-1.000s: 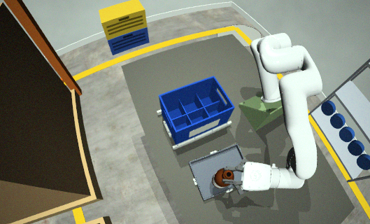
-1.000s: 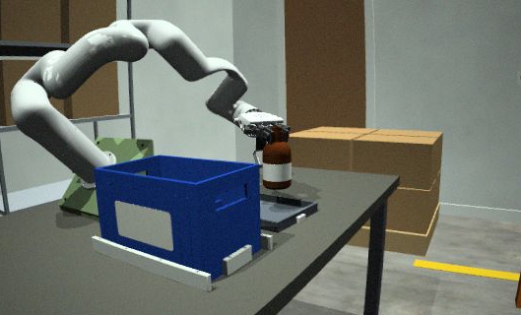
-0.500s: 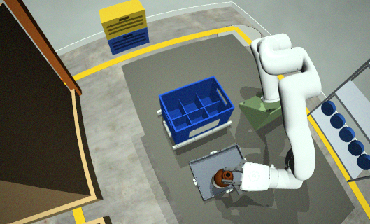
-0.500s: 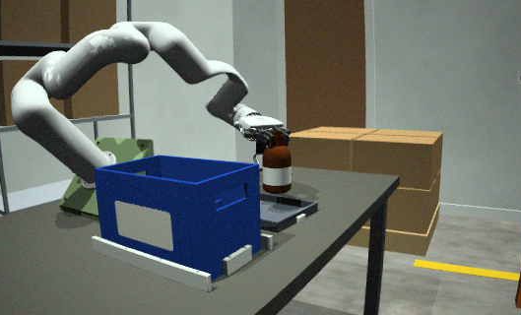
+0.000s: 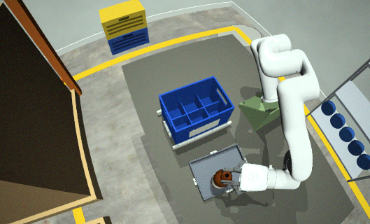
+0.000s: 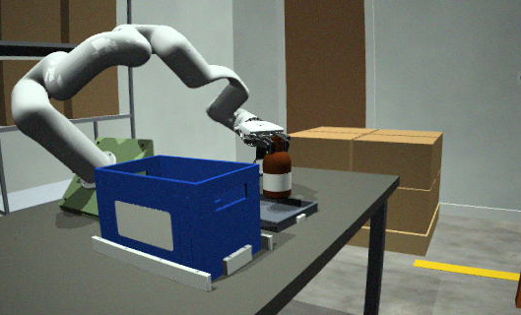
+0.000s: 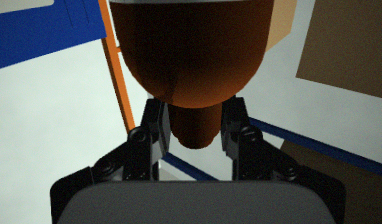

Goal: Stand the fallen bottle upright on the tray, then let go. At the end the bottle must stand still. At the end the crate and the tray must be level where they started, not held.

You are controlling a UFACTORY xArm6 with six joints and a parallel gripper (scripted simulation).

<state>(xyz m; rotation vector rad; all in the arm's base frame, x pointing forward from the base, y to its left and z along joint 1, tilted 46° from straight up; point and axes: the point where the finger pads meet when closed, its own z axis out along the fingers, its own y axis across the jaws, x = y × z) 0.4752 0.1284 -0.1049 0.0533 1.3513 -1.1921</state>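
Now: the brown bottle 6 cm below my hand. Round my hand: grey tray (17 cm below, 4 cm behind, 3 cm to the right); blue crate (32 cm to the right, 9 cm below, 8 cm behind).
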